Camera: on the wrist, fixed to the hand. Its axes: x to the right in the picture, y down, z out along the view.
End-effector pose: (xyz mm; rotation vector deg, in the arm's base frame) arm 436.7 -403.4 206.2 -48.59 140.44 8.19
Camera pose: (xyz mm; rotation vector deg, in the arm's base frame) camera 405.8 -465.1 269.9 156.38 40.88 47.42
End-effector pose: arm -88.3 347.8 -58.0 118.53 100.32 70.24
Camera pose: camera -171.5 345.5 -14.4 -93.79 104.22 9.78
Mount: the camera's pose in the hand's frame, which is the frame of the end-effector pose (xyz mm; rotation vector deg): 20.6 -35.2 -84.6 -6.72 28.92 -174.15
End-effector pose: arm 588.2 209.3 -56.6 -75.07 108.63 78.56
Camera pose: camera 623.6 122.3 -55.4 -115.19 -63.37 -38.55
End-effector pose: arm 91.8 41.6 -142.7 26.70 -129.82 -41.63
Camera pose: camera 142.3 -27.2 -103.4 -151.02 -36.90 60.02
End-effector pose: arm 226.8 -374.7 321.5 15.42 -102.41 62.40
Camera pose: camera 291.1 -323.9 367.3 85.27 20.27 -64.60
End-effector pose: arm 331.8 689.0 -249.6 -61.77 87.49 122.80
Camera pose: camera 373.6 622.8 -301.4 -86.57 -46.83 -21.66
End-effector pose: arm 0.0 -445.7 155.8 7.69 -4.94 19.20
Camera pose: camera 36.4 -459.7 70.3 -3.27 35.03 -152.65
